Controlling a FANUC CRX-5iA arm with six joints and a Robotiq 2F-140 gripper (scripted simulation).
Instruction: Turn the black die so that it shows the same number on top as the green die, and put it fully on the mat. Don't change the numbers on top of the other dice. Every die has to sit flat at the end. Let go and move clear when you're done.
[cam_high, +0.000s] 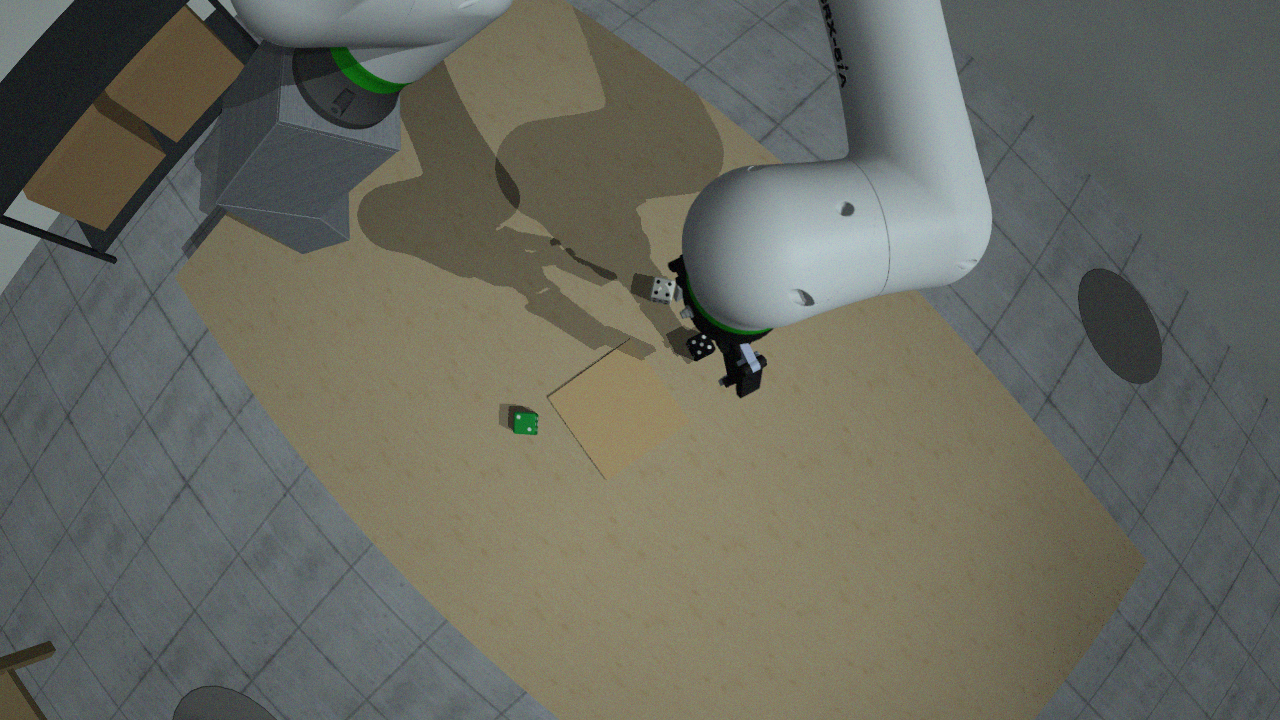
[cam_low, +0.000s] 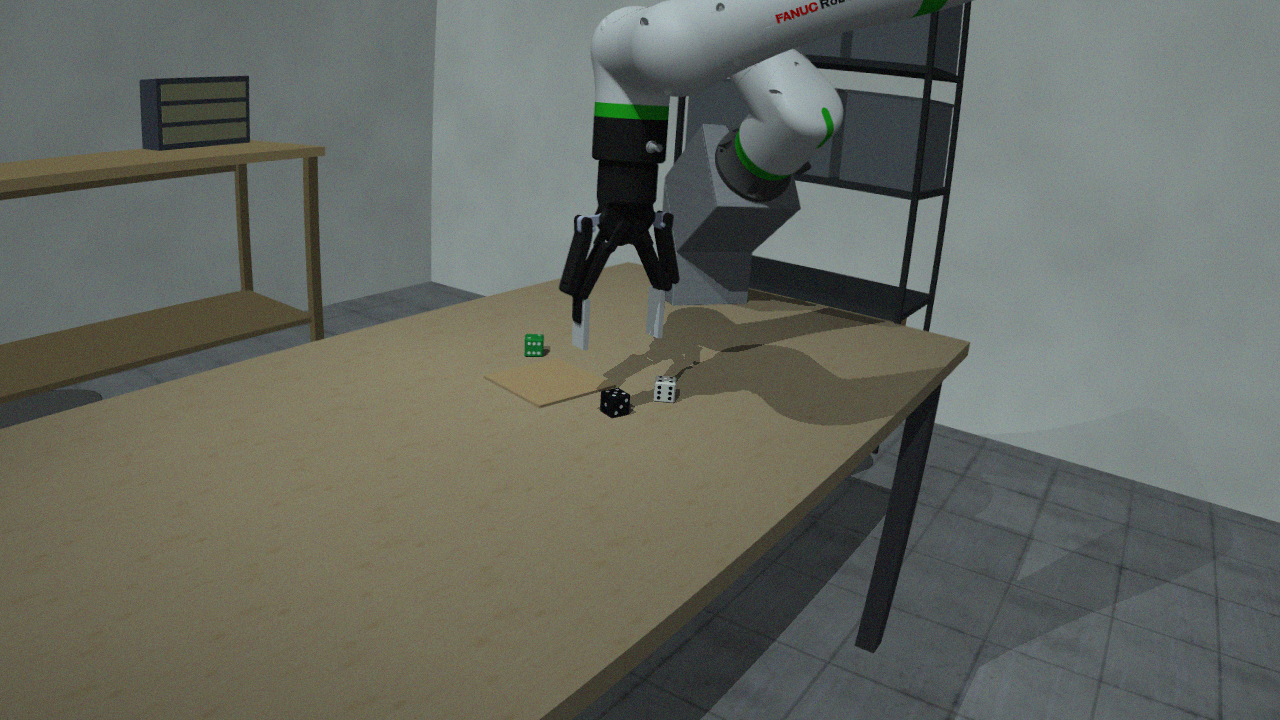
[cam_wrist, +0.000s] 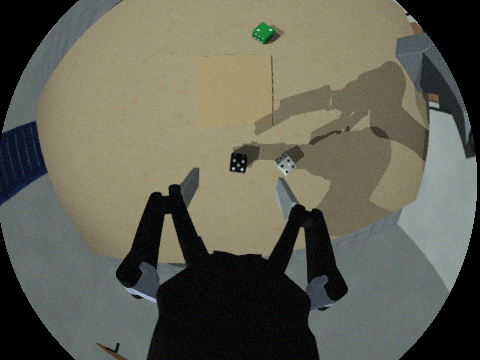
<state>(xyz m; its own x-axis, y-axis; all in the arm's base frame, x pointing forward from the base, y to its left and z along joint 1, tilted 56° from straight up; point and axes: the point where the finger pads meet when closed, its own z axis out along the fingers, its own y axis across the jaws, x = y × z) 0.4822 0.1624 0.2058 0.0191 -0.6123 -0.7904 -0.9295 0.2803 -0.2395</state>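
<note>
Now: hand 11 cm above the black die. Round my hand: white die 9 cm behind, 1 cm to the right, 11 cm below; then green die 1 cm behind, 26 cm to the right, 11 cm below; then tan mat 3 cm ahead, 14 cm to the right, 12 cm below.
</note>
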